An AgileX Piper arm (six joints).
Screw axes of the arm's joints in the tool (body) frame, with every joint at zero. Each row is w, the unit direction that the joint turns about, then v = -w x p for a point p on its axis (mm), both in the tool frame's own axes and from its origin. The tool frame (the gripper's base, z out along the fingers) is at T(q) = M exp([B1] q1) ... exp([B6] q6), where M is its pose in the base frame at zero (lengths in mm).
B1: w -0.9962 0 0.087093 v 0 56.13 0
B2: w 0 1 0 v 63.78 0 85.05
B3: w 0 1 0 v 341.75 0 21.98
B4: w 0 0 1 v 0 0 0
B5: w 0 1 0 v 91 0 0
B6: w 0 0 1 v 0 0 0
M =
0.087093 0 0.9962 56.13
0 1 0 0
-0.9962 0 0.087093 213.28
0 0 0 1
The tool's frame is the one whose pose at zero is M.
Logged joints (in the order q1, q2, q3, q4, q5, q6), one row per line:
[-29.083 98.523 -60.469 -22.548 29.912 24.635]
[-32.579 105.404 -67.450 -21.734 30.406 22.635]
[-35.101 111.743 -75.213 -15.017 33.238 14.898]
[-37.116 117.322 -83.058 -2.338 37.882 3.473]
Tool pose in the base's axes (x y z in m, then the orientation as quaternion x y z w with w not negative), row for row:
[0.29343 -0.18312 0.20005 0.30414 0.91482 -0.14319 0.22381]
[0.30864 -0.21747 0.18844 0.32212 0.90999 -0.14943 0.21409]
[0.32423 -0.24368 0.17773 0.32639 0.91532 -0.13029 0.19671]
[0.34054 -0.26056 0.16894 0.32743 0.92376 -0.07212 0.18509]
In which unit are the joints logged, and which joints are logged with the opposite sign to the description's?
The joints are logged in degrees. Opposite sign: none.
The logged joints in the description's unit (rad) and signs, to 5 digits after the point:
[-0.50759 1.71955 -1.05538 -0.39354 0.52206 0.42996]
[-0.56861 1.83965 -1.17722 -0.37933 0.53068 0.39506]
[-0.61263 1.95028 -1.31271 -0.26210 0.58011 0.26002]
[-0.64780 2.04766 -1.44964 -0.04081 0.66117 0.06062]

